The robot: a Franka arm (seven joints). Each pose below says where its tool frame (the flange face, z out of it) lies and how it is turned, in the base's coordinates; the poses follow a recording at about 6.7 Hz.
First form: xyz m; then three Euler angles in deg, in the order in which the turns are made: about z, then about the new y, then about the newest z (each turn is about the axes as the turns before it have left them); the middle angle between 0 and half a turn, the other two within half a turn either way.
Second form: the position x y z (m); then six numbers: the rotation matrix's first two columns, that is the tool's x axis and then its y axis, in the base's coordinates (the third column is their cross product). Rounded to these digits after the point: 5 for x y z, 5 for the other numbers.
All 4 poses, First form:
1: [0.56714 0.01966 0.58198 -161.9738 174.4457 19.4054]
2: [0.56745 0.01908 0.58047 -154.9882 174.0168 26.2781]
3: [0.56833 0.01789 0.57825 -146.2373 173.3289 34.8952]
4: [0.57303 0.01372 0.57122 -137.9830 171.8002 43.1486]
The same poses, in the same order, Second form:
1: [0.56714 0.01966 0.58198 0.99550 -0.02544 -0.09129 -0.02259 -0.99923 0.03216]
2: [0.56745 0.01908 0.58047 0.99533 -0.02416 -0.09346 -0.01991 -0.99874 0.04615]
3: [0.56833 0.01789 0.57825 0.99519 -0.02285 -0.09528 -0.01654 -0.99765 0.06646]
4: [0.57303 0.01372 0.57122 0.99426 -0.02474 -0.10406 -0.01455 -0.99513 0.09754]
